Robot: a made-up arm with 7 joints.
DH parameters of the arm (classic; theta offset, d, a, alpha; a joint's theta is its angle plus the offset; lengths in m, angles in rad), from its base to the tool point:
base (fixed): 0 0.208 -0.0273 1.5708
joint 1: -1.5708 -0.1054 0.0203 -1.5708
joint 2: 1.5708 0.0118 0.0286 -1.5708
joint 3: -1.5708 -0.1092 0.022 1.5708
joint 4: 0 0.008 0.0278 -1.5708
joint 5: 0 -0.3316 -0.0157 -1.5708
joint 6: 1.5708 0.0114 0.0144 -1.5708
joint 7: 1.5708 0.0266 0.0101 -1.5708
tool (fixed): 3.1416 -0.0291 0 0
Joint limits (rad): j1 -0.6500..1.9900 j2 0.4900..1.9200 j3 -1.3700..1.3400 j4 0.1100..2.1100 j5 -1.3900..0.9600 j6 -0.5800..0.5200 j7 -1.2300..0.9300
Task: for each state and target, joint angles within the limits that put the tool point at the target. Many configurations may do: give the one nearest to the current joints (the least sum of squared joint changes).
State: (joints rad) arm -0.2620 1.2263 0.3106 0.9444 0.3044 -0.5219 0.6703
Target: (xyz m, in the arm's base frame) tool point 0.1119 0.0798 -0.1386
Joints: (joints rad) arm -0.6500 1.4542 -0.4794 1.8763 0.3922 -0.3855 0.9300
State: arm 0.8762 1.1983 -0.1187 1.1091 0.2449 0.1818 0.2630
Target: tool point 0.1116 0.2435 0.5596
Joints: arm 1.0698 1.1910 0.3090 1.6607 0.1860 0.5200 0.4865
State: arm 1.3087 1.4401 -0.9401 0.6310 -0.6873 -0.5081 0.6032
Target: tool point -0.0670 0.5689 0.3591
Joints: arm 1.5631 1.7931 -0.4864 0.3302 -0.7380 -0.5056 0.1751
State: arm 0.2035 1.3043 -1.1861 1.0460 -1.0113 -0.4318 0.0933
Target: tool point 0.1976 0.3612 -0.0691
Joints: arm 0.2498 1.6952 -1.2345 1.2538 -1.0135 -0.4021 0.1696
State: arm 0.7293 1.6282 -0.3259 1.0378 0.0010 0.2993 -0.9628
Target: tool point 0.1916 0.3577 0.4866
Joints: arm 0.8864 1.7892 -0.2378 1.2337 -0.0272 0.4644 -1.0534
